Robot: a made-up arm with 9 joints. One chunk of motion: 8 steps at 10 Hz.
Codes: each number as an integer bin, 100 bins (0 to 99) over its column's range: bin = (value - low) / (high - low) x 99, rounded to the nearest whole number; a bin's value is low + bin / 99 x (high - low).
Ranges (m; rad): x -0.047..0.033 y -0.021..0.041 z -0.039..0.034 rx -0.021..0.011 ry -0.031..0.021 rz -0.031..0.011
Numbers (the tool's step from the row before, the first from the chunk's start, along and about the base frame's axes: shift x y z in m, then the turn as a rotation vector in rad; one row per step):
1: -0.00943 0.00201 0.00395 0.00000 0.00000 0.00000
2: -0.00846 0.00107 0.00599 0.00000 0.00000 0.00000
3: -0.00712 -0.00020 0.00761 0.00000 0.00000 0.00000
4: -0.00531 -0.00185 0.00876 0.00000 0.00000 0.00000
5: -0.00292 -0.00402 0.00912 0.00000 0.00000 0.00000
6: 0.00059 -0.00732 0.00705 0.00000 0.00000 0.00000
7: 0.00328 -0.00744 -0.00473 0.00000 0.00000 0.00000
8: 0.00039 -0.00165 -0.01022 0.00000 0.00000 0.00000
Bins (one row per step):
1: 46 37 58 65 59 73
2: 48 35 61 65 59 73
3: 49 33 63 65 59 73
4: 52 31 65 65 59 73
5: 55 27 65 65 59 73
6: 59 22 62 65 59 73
7: 62 22 46 65 59 73
8: 59 31 39 65 59 73

